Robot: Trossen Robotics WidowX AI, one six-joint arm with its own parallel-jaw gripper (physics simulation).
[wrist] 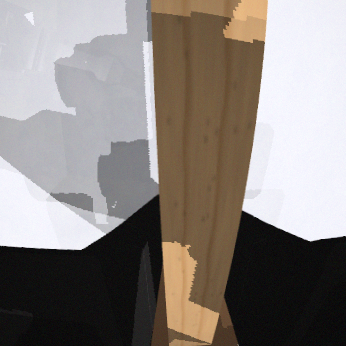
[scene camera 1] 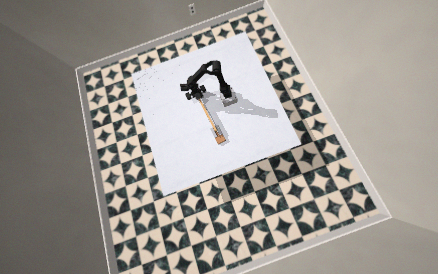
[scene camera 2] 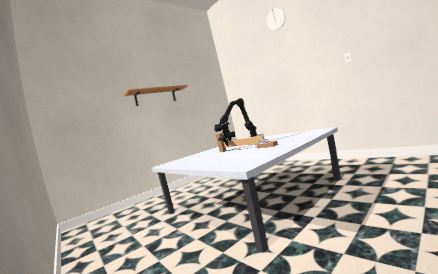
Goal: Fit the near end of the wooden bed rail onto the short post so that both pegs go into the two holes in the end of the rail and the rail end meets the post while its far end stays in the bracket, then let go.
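Places are measured from the arm's base along level axes (x left, y down, z back), in metres.
Where they show: gripper, fingertip midpoint: (wrist: 183,201) (scene camera 2: 228,146); arm's base, link origin: (scene camera 1: 227,94) (scene camera 2: 254,135).
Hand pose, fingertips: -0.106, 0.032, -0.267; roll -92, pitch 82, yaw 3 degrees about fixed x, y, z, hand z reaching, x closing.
Each offset is from my fingertips to the top centre of the thing, as dx, dy, dz. "spot": to the spot under its first point. Level surfaces: height alone.
The wooden rail @(+0.176, -0.049, +0.025) (scene camera 1: 208,113) (scene camera 2: 246,142) (wrist: 205,125) runs from my gripper to the metal bracket (scene camera 1: 216,132) at its far end. My gripper (scene camera 1: 198,96) (scene camera 2: 228,139) (wrist: 183,201) is shut on the rail near its near end, the black fingers on both sides of it. The short post @(spot: -0.065, -0.038, -0.034) (scene camera 2: 220,143) (wrist: 229,330) stands upright by the near end; in the wrist view its darker wood shows on both sides below the rail. The pegs and holes are hidden, so I cannot tell how far the rail end meets the post. The far end's exact seating is too small to tell.
An orange-brown block @(+0.419, +0.012, +0.059) (scene camera 1: 220,140) (scene camera 2: 267,144) lies at the bracket end. The arm's base (scene camera 1: 229,100) stands on the white table @(dy +0.047) (scene camera 1: 170,160) (scene camera 2: 200,167), to one side of the rail. A wall shelf (scene camera 2: 156,90) hangs away from the table.
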